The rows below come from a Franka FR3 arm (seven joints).
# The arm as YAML. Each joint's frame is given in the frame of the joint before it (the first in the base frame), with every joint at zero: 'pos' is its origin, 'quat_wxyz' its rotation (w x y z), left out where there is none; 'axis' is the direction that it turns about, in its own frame. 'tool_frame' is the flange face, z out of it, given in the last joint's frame.
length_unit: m
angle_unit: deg
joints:
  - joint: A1
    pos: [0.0, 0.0, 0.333]
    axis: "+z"
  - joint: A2
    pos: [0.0, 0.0, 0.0]
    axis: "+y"
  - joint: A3
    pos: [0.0, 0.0, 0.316]
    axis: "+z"
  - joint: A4
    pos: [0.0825, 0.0, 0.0]
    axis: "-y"
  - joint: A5
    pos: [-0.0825, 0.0, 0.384]
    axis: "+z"
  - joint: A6
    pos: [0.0, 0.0, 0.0]
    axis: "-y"
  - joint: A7
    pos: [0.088, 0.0, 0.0]
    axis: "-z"
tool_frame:
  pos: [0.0, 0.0, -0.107]
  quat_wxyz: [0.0, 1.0, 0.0, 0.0]
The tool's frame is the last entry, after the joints.
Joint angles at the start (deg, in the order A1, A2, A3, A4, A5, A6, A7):
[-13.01 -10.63 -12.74 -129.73 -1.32 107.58 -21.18]
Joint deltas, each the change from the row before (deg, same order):
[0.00 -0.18 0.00 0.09 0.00 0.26 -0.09]
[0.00 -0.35 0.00 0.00 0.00 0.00 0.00]
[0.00 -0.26 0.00 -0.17 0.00 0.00 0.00]
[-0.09 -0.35 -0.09 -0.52 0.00 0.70 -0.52]
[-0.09 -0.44 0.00 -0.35 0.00 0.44 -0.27]
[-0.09 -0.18 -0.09 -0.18 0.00 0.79 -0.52]
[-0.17 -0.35 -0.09 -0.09 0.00 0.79 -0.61]
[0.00 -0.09 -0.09 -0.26 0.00 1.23 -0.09]
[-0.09 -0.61 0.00 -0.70 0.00 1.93 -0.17]
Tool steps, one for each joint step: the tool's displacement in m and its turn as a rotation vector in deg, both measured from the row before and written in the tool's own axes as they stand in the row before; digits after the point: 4 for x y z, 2 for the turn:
[0.0001 0.0001 -0.0025 -0.16 0.50 -0.10]
[-0.0010 -0.0003 -0.0026 -0.06 0.34 -0.02]
[-0.0011 -0.0004 -0.0005 0.02 0.10 -0.02]
[-0.0015 0.0009 0.0007 -0.08 0.53 -0.38]
[-0.0016 0.0001 -0.0010 -0.10 0.52 -0.22]
[-0.0001 0.0015 -0.0011 -0.22 0.76 -0.36]
[-0.0007 0.0020 -0.0031 -0.29 1.01 -0.38]
[0.0009 0.0011 -0.0004 -0.37 0.99 -0.02]
[-0.0004 0.0005 -0.0019 -0.60 1.74 -0.13]

